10 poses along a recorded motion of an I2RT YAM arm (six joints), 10 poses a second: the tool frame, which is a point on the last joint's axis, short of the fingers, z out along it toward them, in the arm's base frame.
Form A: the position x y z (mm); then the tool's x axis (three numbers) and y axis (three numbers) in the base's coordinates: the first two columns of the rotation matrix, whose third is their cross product.
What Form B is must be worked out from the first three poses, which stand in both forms.
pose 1, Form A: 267.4, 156.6, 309.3, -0.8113, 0.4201, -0.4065, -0.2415, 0.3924, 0.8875
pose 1, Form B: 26.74, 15.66, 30.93, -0.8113, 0.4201, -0.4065, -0.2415, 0.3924, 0.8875
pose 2, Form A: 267.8, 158.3, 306.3, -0.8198, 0.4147, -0.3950, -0.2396, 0.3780, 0.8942
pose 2, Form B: 26.78, 15.83, 30.63, -0.8198, 0.4147, -0.3950, -0.2396, 0.3780, 0.8942
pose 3, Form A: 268.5, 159.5, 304.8, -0.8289, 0.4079, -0.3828, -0.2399, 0.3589, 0.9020
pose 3, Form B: 26.85, 15.95, 30.48, -0.8289, 0.4079, -0.3828, -0.2399, 0.3589, 0.9020
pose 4, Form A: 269.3, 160.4, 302.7, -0.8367, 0.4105, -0.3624, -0.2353, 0.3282, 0.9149
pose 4, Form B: 26.93, 16.04, 30.27, -0.8367, 0.4105, -0.3624, -0.2353, 0.3282, 0.9149
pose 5, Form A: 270.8, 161.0, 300.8, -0.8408, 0.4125, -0.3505, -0.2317, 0.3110, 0.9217
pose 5, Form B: 27.08, 16.10, 30.08, -0.8408, 0.4125, -0.3505, -0.2317, 0.3110, 0.9217
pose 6, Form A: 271.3, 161.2, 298.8, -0.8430, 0.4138, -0.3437, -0.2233, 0.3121, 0.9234
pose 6, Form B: 27.13, 16.12, 29.88, -0.8430, 0.4138, -0.3437, -0.2233, 0.3121, 0.9234
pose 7, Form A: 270.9, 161.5, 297.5, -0.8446, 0.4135, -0.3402, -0.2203, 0.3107, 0.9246
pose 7, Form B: 27.09, 16.15, 29.75, -0.8446, 0.4135, -0.3402, -0.2203, 0.3107, 0.9246
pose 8, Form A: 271.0, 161.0, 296.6, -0.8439, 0.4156, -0.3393, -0.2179, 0.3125, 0.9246
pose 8, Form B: 27.10, 16.10, 29.66, -0.8439, 0.4156, -0.3393, -0.2179, 0.3125, 0.9246
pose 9, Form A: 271.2, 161.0, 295.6, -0.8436, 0.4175, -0.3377, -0.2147, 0.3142, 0.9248
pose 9, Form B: 27.12, 16.10, 29.56, -0.8436, 0.4175, -0.3377, -0.2147, 0.3142, 0.9248
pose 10, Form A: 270.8, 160.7, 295.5, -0.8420, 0.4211, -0.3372, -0.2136, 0.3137, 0.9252
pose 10, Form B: 27.08, 16.07, 29.55, -0.8420, 0.4211, -0.3372, -0.2136, 0.3137, 0.9252
